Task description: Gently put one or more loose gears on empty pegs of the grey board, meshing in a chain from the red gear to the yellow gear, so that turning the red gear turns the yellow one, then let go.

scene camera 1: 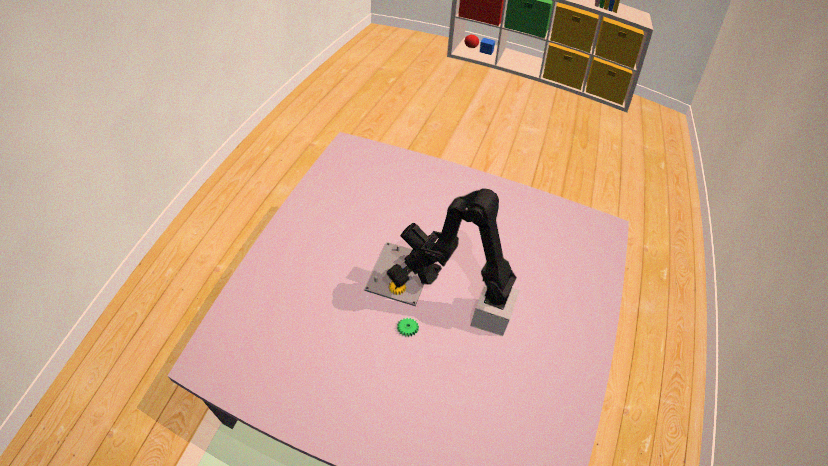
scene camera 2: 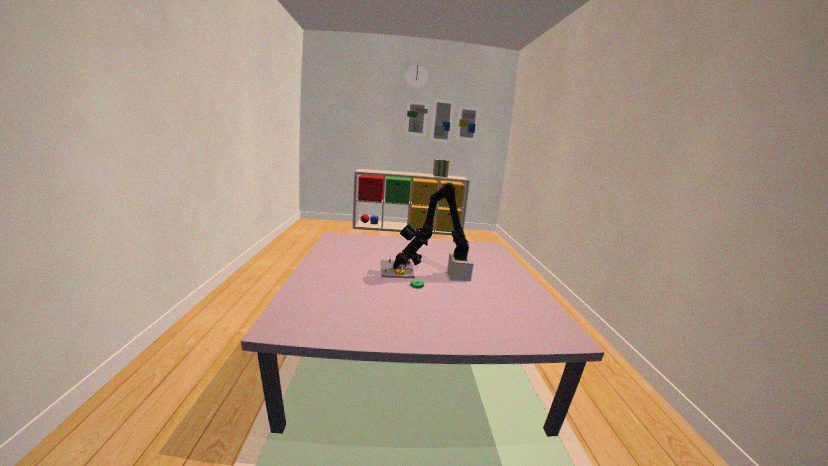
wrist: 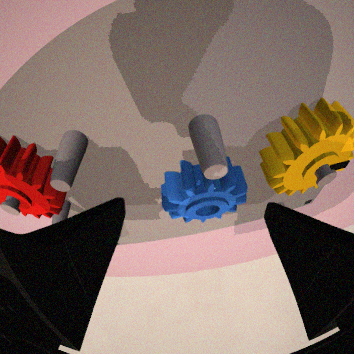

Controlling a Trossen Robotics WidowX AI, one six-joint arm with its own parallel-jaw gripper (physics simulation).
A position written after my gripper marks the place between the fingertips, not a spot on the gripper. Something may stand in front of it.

Observation:
My gripper [scene camera 1: 397,270] is open and holds nothing. Also in view: a blue gear [wrist: 188,193]. Further things: a grey board [wrist: 130,83], a yellow gear [wrist: 310,140] and a red gear [wrist: 32,173].
My gripper shows as well in the wrist view [wrist: 198,208].

